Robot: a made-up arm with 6 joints. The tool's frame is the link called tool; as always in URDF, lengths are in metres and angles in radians. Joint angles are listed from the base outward. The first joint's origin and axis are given. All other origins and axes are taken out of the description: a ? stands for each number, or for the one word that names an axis. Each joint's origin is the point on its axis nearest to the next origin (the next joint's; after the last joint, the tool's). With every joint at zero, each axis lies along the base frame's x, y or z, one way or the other. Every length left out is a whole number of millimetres.
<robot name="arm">
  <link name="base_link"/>
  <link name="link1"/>
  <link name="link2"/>
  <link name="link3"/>
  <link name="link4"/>
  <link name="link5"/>
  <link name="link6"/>
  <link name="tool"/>
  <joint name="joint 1" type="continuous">
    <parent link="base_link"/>
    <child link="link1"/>
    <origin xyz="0 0 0.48"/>
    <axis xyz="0 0 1"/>
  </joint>
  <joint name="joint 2" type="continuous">
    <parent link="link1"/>
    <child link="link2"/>
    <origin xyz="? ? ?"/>
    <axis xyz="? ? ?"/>
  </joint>
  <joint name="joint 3" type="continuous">
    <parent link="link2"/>
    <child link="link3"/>
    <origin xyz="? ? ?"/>
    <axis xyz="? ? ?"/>
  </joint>
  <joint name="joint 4" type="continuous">
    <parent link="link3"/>
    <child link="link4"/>
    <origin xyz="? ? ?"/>
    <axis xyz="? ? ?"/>
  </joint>
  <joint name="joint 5" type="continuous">
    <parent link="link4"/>
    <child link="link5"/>
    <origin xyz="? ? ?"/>
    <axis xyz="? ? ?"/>
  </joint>
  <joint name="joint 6" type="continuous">
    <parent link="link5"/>
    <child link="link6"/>
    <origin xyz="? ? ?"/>
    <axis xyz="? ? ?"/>
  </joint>
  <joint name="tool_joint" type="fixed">
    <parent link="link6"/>
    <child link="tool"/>
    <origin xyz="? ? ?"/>
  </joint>
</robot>
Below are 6 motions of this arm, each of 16 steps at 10 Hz.
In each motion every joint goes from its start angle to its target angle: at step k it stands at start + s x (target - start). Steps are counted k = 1, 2, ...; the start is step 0. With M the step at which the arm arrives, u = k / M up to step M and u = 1 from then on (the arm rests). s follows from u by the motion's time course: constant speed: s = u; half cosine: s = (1 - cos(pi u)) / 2; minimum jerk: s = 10 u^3 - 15 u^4 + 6 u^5.
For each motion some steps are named. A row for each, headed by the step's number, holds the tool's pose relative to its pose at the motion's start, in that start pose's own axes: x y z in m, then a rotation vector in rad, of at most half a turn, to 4 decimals.
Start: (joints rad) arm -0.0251 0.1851 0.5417 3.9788 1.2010 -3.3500
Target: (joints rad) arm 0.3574 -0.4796 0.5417 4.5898 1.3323 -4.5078
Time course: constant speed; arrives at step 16
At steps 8, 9, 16:
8: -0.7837 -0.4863 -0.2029 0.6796 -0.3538 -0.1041
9: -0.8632 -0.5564 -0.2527 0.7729 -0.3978 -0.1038
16: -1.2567 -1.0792 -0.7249 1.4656 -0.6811 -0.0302

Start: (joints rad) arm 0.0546 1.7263 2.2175 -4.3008 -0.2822 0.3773
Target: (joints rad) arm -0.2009 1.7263 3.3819 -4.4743 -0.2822 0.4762
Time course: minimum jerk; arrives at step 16
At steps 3, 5, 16:
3: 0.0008 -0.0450 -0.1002 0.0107 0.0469 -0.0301
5: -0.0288 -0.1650 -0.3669 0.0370 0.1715 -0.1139
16: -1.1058 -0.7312 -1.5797 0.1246 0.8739 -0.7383

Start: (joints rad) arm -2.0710 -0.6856 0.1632 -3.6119 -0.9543 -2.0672
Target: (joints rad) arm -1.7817 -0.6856 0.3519 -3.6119 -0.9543 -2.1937
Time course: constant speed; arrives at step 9
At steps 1, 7, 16:
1: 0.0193 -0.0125 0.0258 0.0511 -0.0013 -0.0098
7: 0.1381 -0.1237 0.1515 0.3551 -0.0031 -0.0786
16: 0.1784 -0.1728 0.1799 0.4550 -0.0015 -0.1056

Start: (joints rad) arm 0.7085 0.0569 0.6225 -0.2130 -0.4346 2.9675
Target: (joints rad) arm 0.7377 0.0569 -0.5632 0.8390 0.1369 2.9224
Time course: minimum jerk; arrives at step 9
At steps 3, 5, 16:
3: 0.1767 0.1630 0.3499 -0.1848 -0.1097 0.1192
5: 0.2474 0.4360 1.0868 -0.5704 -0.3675 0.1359
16: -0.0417 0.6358 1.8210 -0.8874 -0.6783 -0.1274

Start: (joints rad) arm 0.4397 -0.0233 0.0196 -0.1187 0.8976 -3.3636
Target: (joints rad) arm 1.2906 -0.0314 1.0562 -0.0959 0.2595 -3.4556
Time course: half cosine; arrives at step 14
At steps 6, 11, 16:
6: 0.2213 -0.6939 -0.4791 0.3421 0.0644 -0.2329
11: 0.1574 -1.0625 -1.4059 0.8060 0.1540 -0.4736
16: 0.1161 -1.0344 -1.6047 0.9095 0.1743 -0.5152

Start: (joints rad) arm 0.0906 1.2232 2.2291 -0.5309 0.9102 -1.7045
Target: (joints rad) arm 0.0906 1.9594 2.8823 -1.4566 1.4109 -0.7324
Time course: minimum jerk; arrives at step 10
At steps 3, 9, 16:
3: -0.1644 0.0350 0.1003 -0.0768 -0.1234 0.0772
9: -1.0341 0.4237 0.4590 -0.5825 -0.9754 0.0913
16: -1.0428 0.4293 0.4609 -0.5881 -0.9852 0.0874

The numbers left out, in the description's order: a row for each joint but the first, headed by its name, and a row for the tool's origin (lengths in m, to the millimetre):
joint 2: xyz 0.15 0 0, axis 0 1 0
joint 3: xyz 0 0 1.36, axis 0 -1 0
joint 4: xyz 1.57 0 0.27, axis -1 0 0
joint 5: xyz 0 0 0, axis 0 -1 0
joint 6: xyz 0.24 0 0, axis -1 0 0
tool: xyz 0 0 0

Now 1 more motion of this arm.
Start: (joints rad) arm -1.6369 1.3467 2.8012 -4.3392 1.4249 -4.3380
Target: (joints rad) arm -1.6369 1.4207 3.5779 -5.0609 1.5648 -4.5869
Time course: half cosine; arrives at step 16
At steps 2, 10, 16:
2: -0.0164 0.0089 -0.0451 -0.0114 0.0272 0.0149
10: -0.3327 -0.0681 -0.8326 -0.2691 0.5185 0.1203
16: -0.4881 -0.2540 -1.1727 -0.4264 0.7420 0.0677

